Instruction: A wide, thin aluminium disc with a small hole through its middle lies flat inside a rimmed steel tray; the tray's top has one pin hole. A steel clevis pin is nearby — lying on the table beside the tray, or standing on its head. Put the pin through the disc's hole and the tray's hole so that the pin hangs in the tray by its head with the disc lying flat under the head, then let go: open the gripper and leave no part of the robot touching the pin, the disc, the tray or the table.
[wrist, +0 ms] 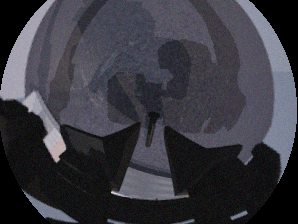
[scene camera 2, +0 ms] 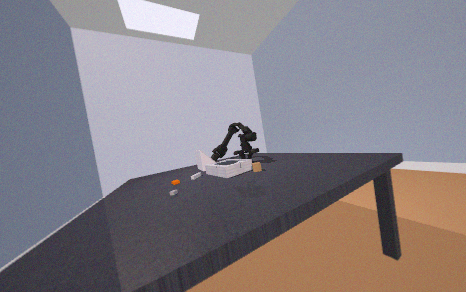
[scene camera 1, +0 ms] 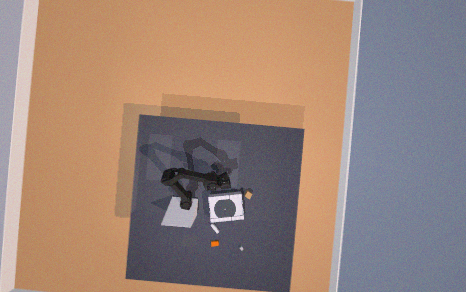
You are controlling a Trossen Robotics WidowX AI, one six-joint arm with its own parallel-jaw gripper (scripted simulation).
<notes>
In view: the gripper (wrist: 152, 127) and a rimmed tray (wrist: 137, 184).
</notes>
